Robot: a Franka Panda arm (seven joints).
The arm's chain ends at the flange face. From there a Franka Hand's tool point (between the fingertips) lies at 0.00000 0.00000 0.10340 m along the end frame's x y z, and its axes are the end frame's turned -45 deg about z.
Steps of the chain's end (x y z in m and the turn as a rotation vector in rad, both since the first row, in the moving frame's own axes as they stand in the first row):
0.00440 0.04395 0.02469 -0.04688 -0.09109 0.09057
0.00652 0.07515 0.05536 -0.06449 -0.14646 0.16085
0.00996 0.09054 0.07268 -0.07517 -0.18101 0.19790
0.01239 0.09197 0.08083 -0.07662 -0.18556 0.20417
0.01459 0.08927 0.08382 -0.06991 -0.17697 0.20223
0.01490 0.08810 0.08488 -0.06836 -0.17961 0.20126
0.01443 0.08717 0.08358 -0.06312 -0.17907 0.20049
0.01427 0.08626 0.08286 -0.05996 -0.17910 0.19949
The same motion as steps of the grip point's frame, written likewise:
-0.03788 0.03051 0.02415 0.03126 -0.09756 0.09057
-0.06334 0.05057 0.05404 0.05796 -0.14916 0.16085
-0.07471 0.06158 0.07071 0.07484 -0.18115 0.19790
-0.07437 0.06399 0.07876 0.07703 -0.18539 0.20417
-0.06984 0.06390 0.08196 0.07570 -0.17457 0.20223
-0.06884 0.06299 0.08298 0.07867 -0.17534 0.20126
-0.06807 0.06171 0.08173 0.08199 -0.17125 0.20049
-0.06730 0.06075 0.08103 0.08424 -0.16904 0.19949

